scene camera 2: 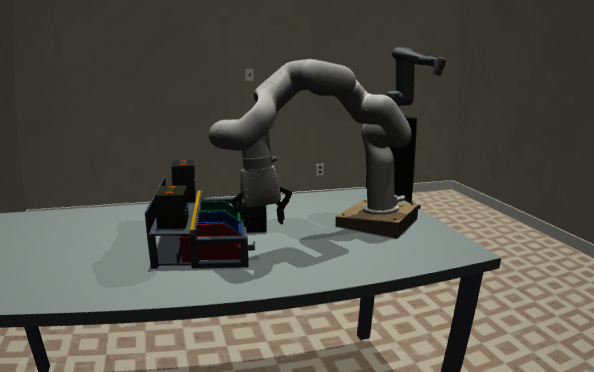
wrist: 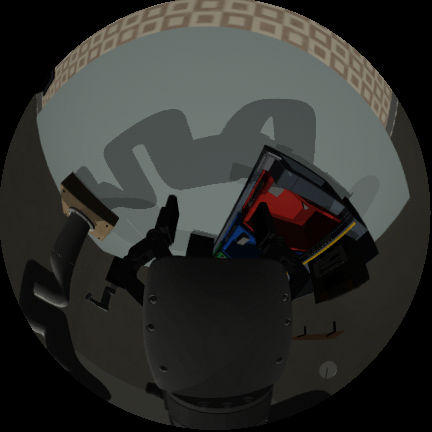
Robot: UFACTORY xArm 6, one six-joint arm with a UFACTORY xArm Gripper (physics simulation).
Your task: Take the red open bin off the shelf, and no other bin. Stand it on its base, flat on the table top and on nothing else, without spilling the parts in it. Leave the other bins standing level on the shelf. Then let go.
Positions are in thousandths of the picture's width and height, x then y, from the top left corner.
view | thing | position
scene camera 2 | gripper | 445,606
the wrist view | gripper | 503,478
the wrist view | blue bin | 538,578
